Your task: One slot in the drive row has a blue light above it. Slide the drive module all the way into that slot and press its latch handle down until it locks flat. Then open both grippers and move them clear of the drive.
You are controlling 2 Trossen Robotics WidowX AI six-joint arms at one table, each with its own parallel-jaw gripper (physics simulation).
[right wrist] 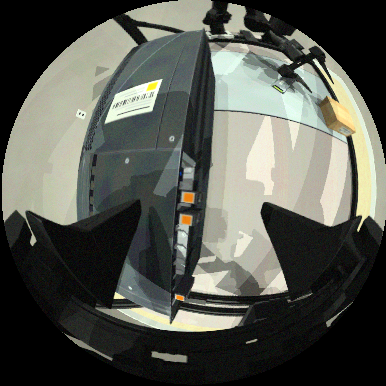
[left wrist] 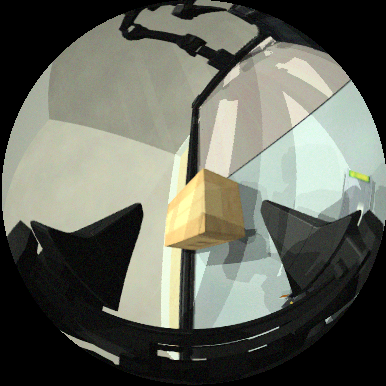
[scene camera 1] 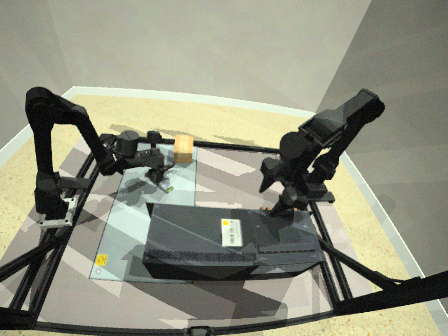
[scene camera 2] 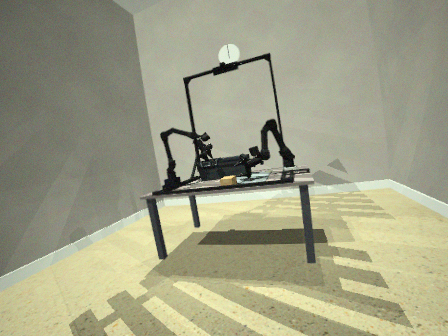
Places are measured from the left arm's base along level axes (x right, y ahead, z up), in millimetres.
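Where they show: left gripper, fingertip midpoint: (right wrist: 322, 87) (left wrist: 203, 207) (scene camera 1: 173, 153) (scene camera 2: 235, 171); right gripper, fingertip midpoint: (right wrist: 203, 207) (scene camera 1: 264, 203) (scene camera 2: 211, 160); left arm's base, origin of the base link: (right wrist: 217, 32) (scene camera 1: 57, 211) (scene camera 2: 290, 166); right arm's base, origin of the base link: (left wrist: 213, 55) (scene camera 1: 314, 181) (scene camera 2: 172, 178).
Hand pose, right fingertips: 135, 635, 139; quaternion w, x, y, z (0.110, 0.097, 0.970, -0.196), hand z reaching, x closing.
Each offset is from my right fingertips to the top centre of the thing, as dx, dy, dz. "spot": to the spot under its first point. Level surfaces: height alone.
The grey drive module @[-261, -289, -166] (scene camera 1: 170, 189) (left wrist: 358, 192) (right wrist: 280, 87) with a yellow-green end lies on the pale mat @[dz -176] (scene camera 1: 117, 250) (left wrist: 320, 140) (right wrist: 230, 95), partly hidden by the left gripper in scene camera 1. My left gripper (scene camera 1: 168, 176) (left wrist: 203, 207) is open and empty, low beside the module; the module shows beyond its right-hand finger in its wrist view. The dark drive chassis @[+76, -99, -2] (scene camera 1: 195, 235) (scene camera 2: 222, 169) (right wrist: 135, 180) has a small blue light @[spot: +16, -26, -10] (right wrist: 181, 174) on its front edge, near orange-marked drives @[spot: +12, -8, -8] (right wrist: 188, 197). My right gripper (scene camera 1: 267, 202) (right wrist: 203, 207) is open and empty at that front edge.
A tan block @[-411, -178, -116] (scene camera 1: 183, 148) (scene camera 2: 228, 180) (left wrist: 215, 215) (right wrist: 336, 116) stands on the far edge of the mat, close to the left gripper. Black frame rails (scene camera 1: 240, 146) border the table. The chassis stands partly over the mat.
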